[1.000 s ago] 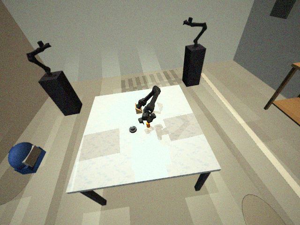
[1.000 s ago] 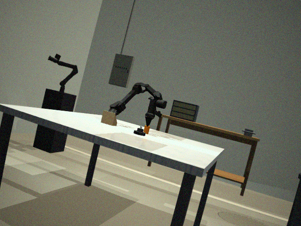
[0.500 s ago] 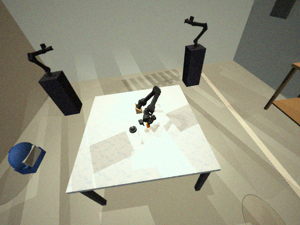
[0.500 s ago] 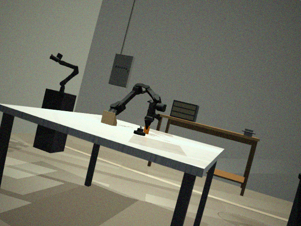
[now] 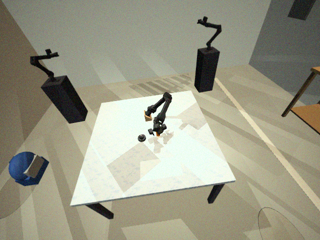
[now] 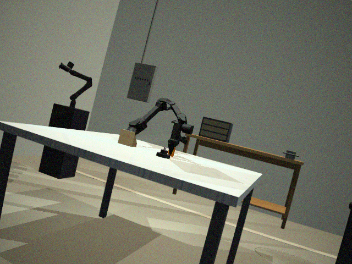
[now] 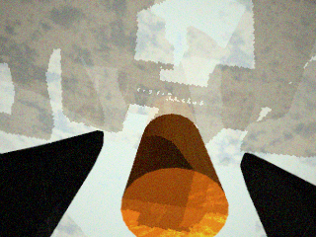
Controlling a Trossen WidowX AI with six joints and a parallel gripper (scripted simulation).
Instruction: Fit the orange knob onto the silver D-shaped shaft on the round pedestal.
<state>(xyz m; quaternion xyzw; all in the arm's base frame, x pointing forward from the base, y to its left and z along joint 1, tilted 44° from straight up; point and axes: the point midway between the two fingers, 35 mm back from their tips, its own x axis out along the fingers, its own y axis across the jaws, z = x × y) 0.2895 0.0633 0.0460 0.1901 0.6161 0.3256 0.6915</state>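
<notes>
My gripper tip is now 3 cm below the orange knob. From my gripper tip the other things lie so: round dark pedestal (18 cm to the right, 2 cm above, 1 cm ahead).
</notes>
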